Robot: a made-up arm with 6 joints. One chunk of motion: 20 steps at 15 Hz.
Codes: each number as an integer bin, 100 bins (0 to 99) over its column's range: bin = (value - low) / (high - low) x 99, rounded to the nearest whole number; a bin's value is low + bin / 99 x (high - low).
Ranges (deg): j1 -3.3..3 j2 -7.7..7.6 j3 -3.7..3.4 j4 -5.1..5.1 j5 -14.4..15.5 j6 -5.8..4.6
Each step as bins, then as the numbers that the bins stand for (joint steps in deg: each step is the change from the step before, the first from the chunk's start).
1 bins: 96 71 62 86 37 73
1 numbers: 2.809 3.273 0.746 3.761 -3.225 1.869
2 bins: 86 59 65 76 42 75
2 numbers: 2.173 1.418 0.962 2.730 -1.715 2.079
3 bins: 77 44 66 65 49 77
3 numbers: 1.600 -0.900 1.033 1.597 0.399 2.289
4 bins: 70 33 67 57 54 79
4 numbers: 1.155 -2.600 1.105 0.773 1.909 2.499
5 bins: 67 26 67 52 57 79
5 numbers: 0.964 -3.682 1.105 0.258 2.815 2.499
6 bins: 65 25 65 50 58 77
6 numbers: 0.836 -3.836 0.962 0.052 3.117 2.289
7 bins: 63 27 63 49 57 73
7 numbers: 0.709 -3.527 0.818 -0.052 2.815 1.869
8 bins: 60 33 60 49 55 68
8 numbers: 0.518 -2.600 0.603 -0.052 2.211 1.343
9 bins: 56 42 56 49 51 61
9 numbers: 0.264 -1.209 0.316 -0.052 1.003 0.608
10 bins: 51 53 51 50 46 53
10 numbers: -0.055 0.491 -0.042 0.052 -0.507 -0.232
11 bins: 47 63 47 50 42 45
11 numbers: -0.309 2.036 -0.329 0.052 -1.715 -1.073
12 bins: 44 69 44 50 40 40
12 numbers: -0.500 2.964 -0.544 0.052 -2.319 -1.598
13 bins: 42 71 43 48 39 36
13 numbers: -0.627 3.273 -0.616 -0.155 -2.621 -2.018
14 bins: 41 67 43 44 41 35
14 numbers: -0.691 2.655 -0.616 -0.567 -2.017 -2.123
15 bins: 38 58 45 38 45 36
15 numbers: -0.882 1.264 -0.473 -1.185 -0.809 -2.018
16 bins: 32 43 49 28 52 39
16 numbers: -1.264 -1.055 -0.186 -2.215 1.305 -1.703
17 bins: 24 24 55 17 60 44
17 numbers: -1.773 -3.991 0.244 -3.348 3.721 -1.178
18 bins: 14 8 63 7 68 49
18 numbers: -2.409 -6.464 0.818 -4.379 6.137 -0.653
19 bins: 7 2 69 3 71 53
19 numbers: -2.855 -7.391 1.248 -4.791 7.043 -0.232
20 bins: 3 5 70 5 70 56
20 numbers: -3.109 -6.927 1.320 -4.585 6.741 0.083
